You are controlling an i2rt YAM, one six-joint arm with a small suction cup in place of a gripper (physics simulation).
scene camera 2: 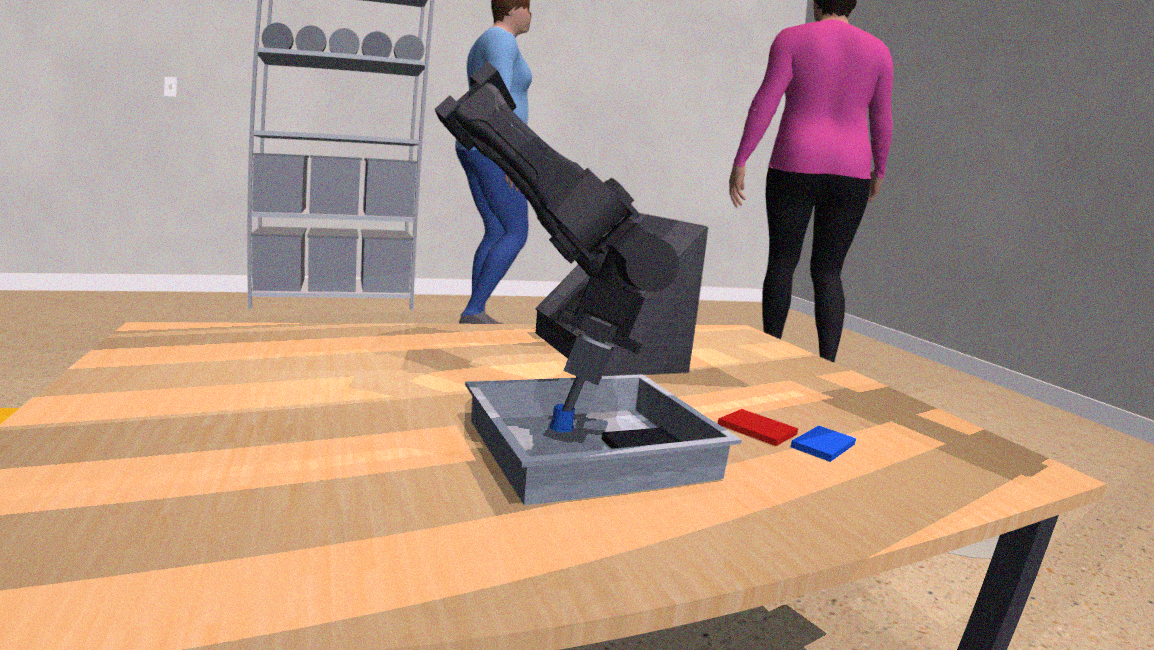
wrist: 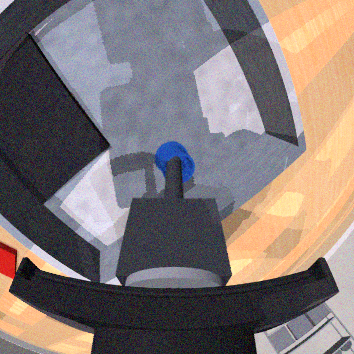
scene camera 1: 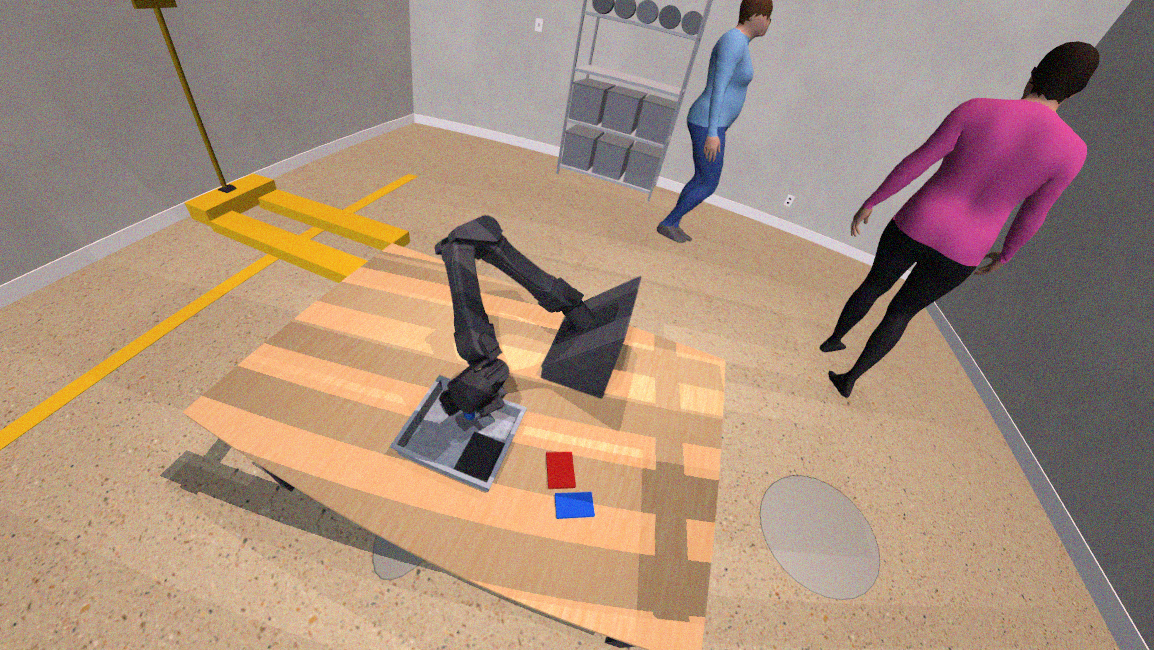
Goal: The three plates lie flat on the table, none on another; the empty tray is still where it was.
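Where they show: hand at its tool point: (scene camera 2: 556,434) (wrist: 173,148) (scene camera 1: 467,416); arm's base at its link origin: (scene camera 1: 587,325).
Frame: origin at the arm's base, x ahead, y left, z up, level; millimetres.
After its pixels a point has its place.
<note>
My gripper (scene camera 1: 469,416) (scene camera 2: 562,427) (wrist: 172,153), a blue suction cup, is down inside the grey tray (scene camera 1: 440,469) @[x 480, y -195, z -91 mm] (scene camera 2: 625,474) @[x 471, y -212, z -119 mm] (wrist: 260,75) @[x 329, y -311, z -115 mm], on its floor beside the black plate, and holds the tray. Whether the tray's underside touches the table is hard to tell. The black plate (scene camera 1: 480,456) @[x 403, y -136, z -128 mm] (scene camera 2: 642,436) @[x 369, y -134, z -129 mm] (wrist: 50,120) @[x 392, y -155, z -129 mm] lies flat in the tray. The red plate (scene camera 1: 560,469) @[x 365, y 51, z -131 mm] (scene camera 2: 757,427) @[x 375, y 40, z -132 mm] (wrist: 7,261) @[x 334, y 30, z -132 mm] and the blue plate (scene camera 1: 574,504) @[x 437, y 105, z -131 mm] (scene camera 2: 823,443) @[x 447, y 93, z -131 mm] lie flat on the table, apart, right of the tray. The blue plate does not show in the wrist view.
The dark arm base (scene camera 1: 597,347) @[x 118, y 46, z 49 mm] (scene camera 2: 670,314) @[x 119, y 48, z -39 mm] stands behind the tray on the striped wooden table (scene camera 1: 323,387) @[x 387, y -606, z -141 mm] (scene camera 2: 242,565) @[x 520, y -568, z -141 mm]. A person in light blue (scene camera 1: 730,80) (scene camera 2: 496,50) and one in pink (scene camera 1: 969,161) (scene camera 2: 831,96) stand beyond it. A shelf rack (scene camera 2: 339,61) stands against the wall.
</note>
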